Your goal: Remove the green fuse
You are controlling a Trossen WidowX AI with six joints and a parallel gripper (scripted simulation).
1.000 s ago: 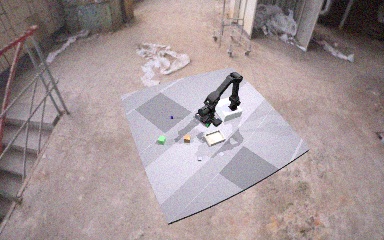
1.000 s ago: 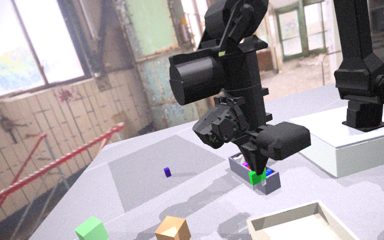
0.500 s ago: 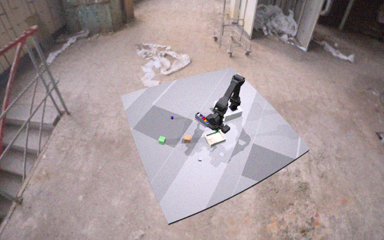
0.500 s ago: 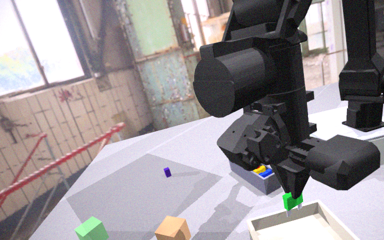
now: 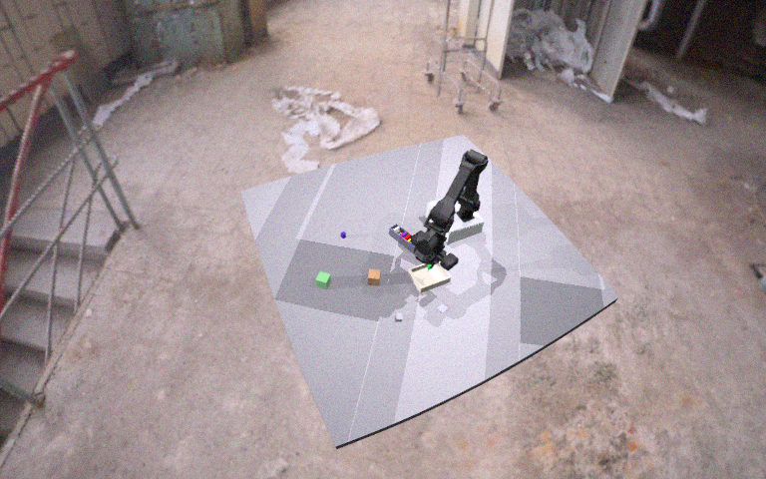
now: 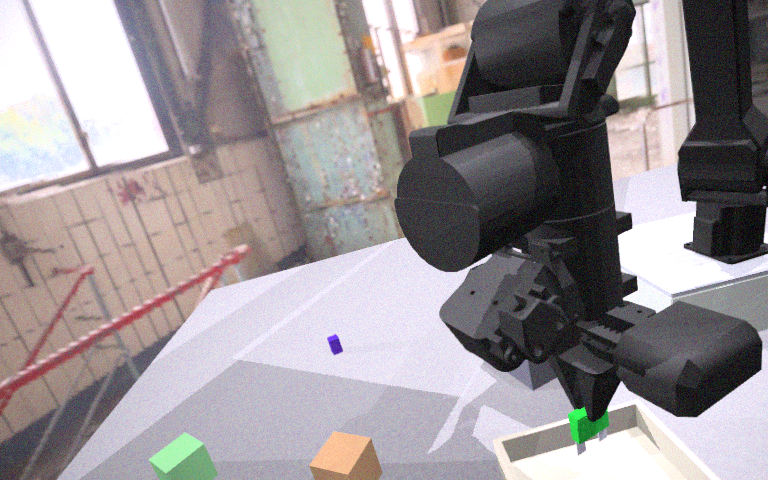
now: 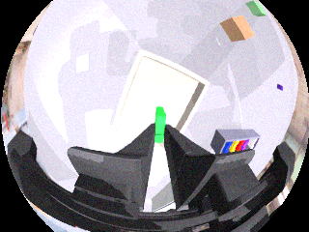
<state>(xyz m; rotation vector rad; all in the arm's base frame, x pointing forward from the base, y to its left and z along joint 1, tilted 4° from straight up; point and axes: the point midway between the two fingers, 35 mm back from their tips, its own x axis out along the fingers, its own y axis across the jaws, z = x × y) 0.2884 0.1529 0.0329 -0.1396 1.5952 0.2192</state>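
The green fuse lies 10 mm below my gripper tip. Also, from my gripper tip: cream tray: 70 mm below; then small purple block: 190 mm ahead, 350 mm to the right, 70 mm below; then tan cube: 190 mm ahead, 90 mm to the right, 60 mm below.
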